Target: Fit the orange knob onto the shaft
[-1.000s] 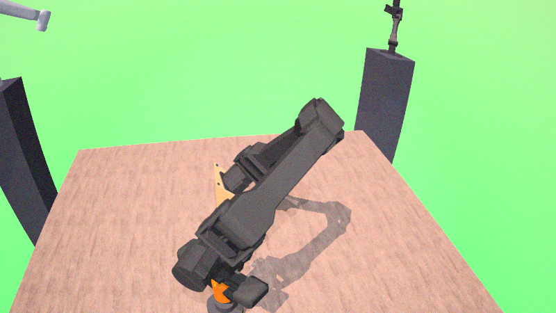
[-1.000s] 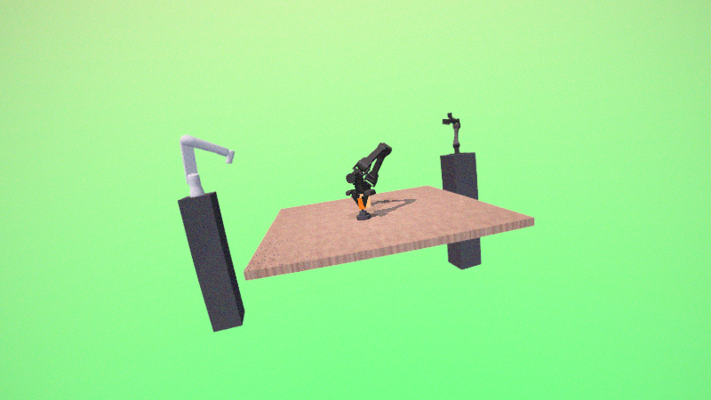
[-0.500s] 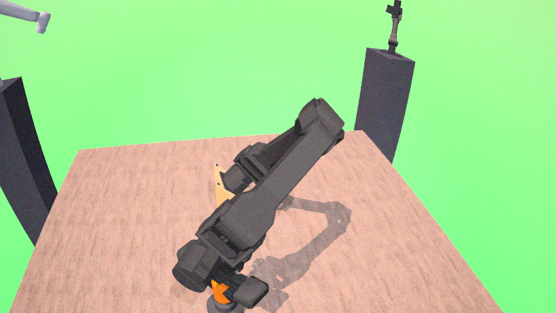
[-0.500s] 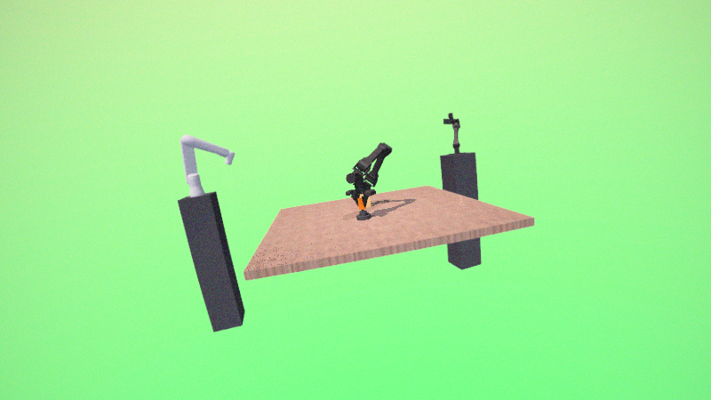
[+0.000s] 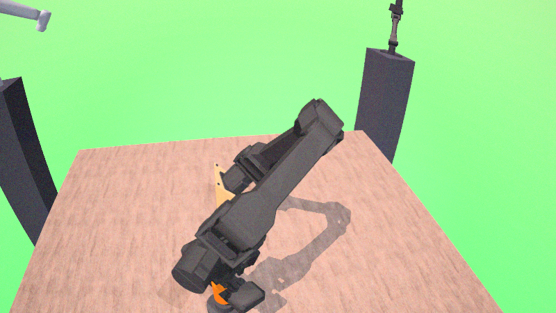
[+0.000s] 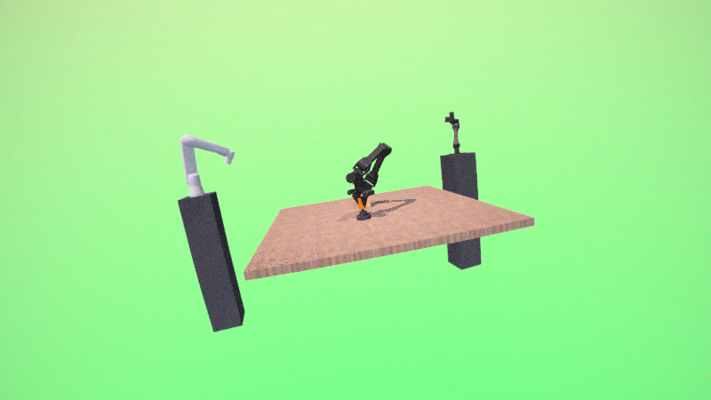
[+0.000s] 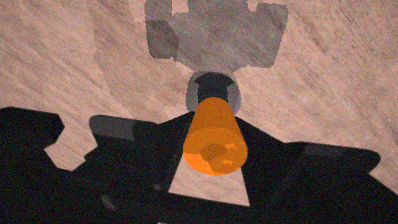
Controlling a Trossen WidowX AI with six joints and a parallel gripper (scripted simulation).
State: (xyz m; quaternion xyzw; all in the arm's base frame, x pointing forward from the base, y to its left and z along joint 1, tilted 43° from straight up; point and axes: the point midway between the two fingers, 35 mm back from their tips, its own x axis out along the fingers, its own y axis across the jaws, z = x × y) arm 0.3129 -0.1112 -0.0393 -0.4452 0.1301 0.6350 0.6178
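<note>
My gripper tip is now 20 mm below the orange knob. The rest, counted from my gripper tip: dark round pedestal: 40 mm below.
</note>
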